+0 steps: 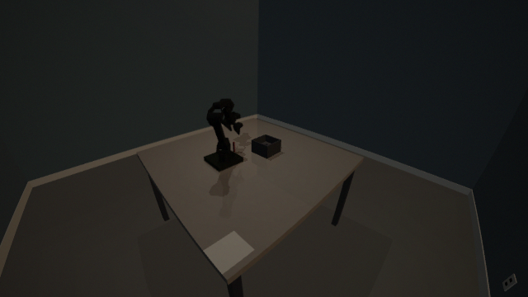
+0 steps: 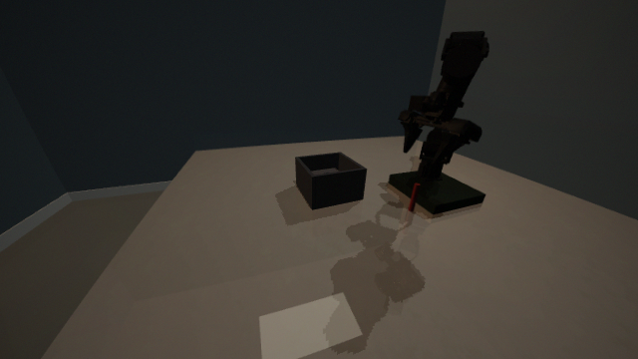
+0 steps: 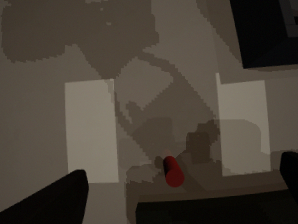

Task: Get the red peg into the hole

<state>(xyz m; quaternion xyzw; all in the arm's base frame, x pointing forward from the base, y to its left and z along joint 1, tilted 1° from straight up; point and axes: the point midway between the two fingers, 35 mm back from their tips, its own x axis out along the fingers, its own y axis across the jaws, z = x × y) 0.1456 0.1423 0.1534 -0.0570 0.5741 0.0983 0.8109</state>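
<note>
The red peg lies 2 cm behind my gripper tip and 11 cm below it. From my gripper tip the other things lie so: grey plate (19 cm ahead, 13 cm to the right, 11 cm below); then dark box (19 cm ahead, 13 cm to the right, 12 cm below).
</note>
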